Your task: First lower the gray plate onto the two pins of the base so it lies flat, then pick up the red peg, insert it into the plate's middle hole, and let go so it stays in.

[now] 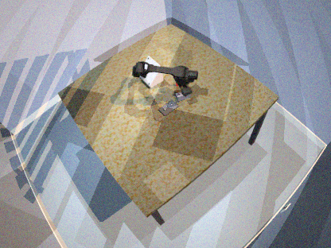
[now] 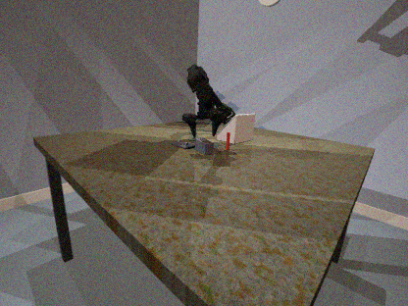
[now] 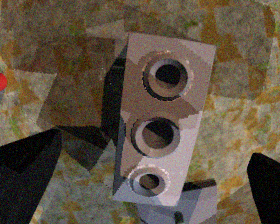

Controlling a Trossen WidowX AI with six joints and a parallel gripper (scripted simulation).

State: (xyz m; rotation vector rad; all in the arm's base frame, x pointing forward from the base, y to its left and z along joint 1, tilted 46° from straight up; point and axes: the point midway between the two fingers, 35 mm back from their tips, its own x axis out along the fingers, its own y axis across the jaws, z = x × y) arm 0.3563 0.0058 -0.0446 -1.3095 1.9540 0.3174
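Now: the gray plate 30 mm below my gripper tip. The rest, counted from my gripper tip: red peg (110 mm behind, 60 mm to the left, 30 mm below).
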